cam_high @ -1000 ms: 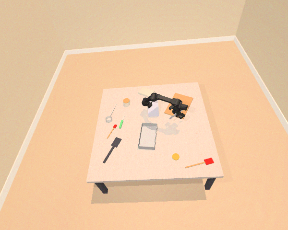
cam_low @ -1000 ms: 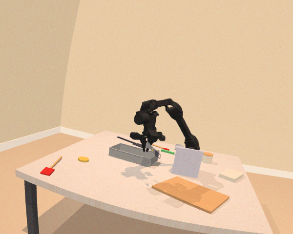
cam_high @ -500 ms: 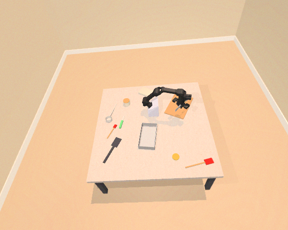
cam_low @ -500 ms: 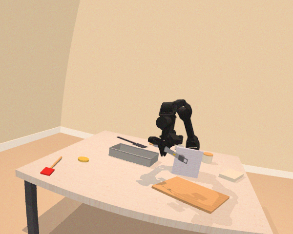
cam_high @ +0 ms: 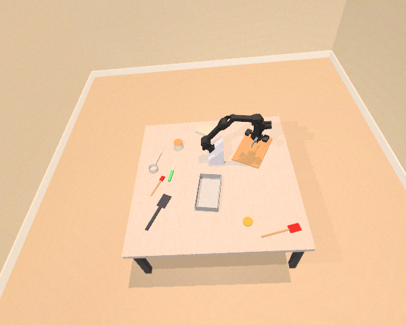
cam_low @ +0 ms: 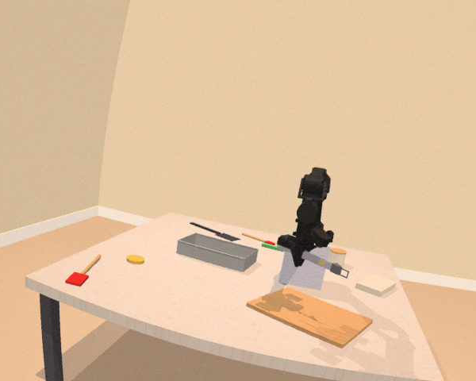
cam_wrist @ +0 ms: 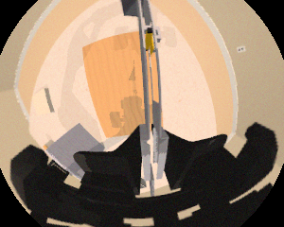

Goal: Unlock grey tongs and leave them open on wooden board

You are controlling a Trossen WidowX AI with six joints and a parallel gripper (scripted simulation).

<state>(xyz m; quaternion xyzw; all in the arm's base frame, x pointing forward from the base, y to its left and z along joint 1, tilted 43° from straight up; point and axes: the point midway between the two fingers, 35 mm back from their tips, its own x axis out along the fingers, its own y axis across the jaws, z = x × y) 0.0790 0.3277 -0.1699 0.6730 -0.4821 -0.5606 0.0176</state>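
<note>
My gripper tip is 16 cm above the wooden board and 8 cm past it. Also, from my gripper tip: orange disc 59 cm ahead, 19 cm to the right, 16 cm below; then roasting tin 44 cm to the right, 31 cm ahead, 14 cm below; then cream block 39 cm behind, 37 cm to the right, 15 cm below.
</note>
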